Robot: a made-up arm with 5 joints.
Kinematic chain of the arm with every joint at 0, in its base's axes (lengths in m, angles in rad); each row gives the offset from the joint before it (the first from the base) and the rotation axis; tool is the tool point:
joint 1: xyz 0 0 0.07 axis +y
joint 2: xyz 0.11 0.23 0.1 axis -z
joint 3: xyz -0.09 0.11 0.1 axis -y
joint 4: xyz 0 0.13 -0.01 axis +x
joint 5: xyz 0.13 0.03 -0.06 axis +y
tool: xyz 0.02 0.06 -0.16
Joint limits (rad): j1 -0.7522..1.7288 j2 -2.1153..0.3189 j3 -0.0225..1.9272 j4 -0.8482..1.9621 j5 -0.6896..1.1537
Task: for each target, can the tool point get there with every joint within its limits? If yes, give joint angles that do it. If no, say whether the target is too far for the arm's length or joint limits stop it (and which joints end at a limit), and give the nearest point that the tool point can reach.
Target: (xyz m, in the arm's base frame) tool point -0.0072 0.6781 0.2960
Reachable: yes | joints -0.0399 -0.1376 0.3463 1.2375 0.6394
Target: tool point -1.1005 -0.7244 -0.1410
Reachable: no: too far | nearest point -0.4391 -0.1072 0.1533 | short by 0.951 m
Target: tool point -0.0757 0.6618 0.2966
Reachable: yes | joints -0.1837 0.0423 1.4269 1.5471 0.8250
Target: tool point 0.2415 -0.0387 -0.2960
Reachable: no: joint limits stop it (at a limit: joint 2, joint 4) | nearest point 0.2243 0.3022 -0.2700 | short by 0.342 m
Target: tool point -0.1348 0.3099 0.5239
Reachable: yes | joints 0.5779 -1.3600 0.8493 1.3024 0.1490
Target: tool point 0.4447 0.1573 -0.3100
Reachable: no: joint limits stop it (at a limit: joint 2, joint 4) | nearest point 0.3646 0.3249 -0.2416 | short by 0.198 m
